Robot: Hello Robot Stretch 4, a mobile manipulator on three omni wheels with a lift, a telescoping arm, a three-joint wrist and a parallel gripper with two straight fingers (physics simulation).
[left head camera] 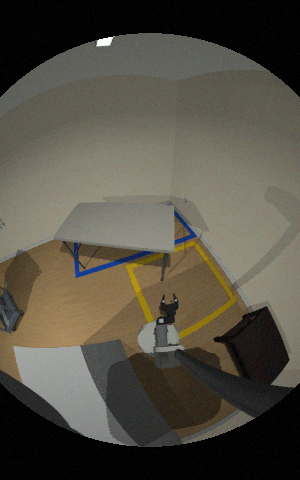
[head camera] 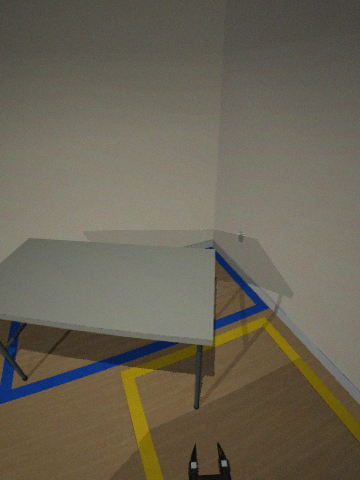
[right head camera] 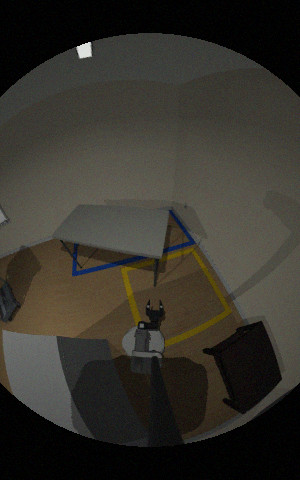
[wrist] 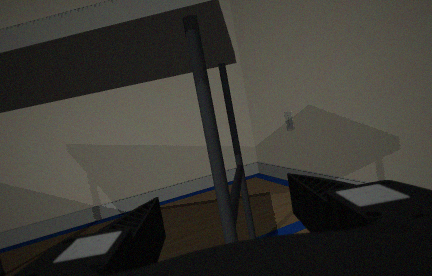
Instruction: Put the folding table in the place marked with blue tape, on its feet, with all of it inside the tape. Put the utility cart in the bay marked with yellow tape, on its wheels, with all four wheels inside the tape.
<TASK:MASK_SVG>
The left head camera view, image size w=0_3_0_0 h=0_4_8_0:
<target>folding table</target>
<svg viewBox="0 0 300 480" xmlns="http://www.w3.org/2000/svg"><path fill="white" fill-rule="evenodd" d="M53 235L54 239L63 242L83 269L85 267L75 256L81 243L164 252L160 281L162 281L167 254L174 252L174 205L138 202L78 202ZM65 241L79 243L74 254Z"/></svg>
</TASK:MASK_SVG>
